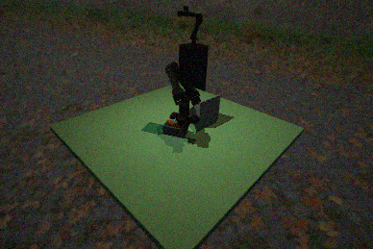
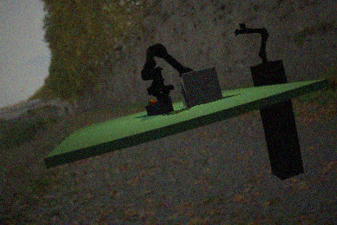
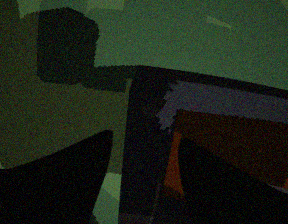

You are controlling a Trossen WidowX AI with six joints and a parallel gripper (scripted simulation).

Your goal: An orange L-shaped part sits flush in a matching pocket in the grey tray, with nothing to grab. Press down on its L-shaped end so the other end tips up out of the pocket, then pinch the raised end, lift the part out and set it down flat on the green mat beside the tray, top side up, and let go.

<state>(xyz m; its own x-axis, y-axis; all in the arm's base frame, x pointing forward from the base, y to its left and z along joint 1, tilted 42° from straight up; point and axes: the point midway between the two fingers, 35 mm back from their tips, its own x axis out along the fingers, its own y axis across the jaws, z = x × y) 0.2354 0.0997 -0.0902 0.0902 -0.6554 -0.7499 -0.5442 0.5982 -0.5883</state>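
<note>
Now: gripper tip 2 cm short of the orange L-shaped part and 5 cm to the left of it.
</note>
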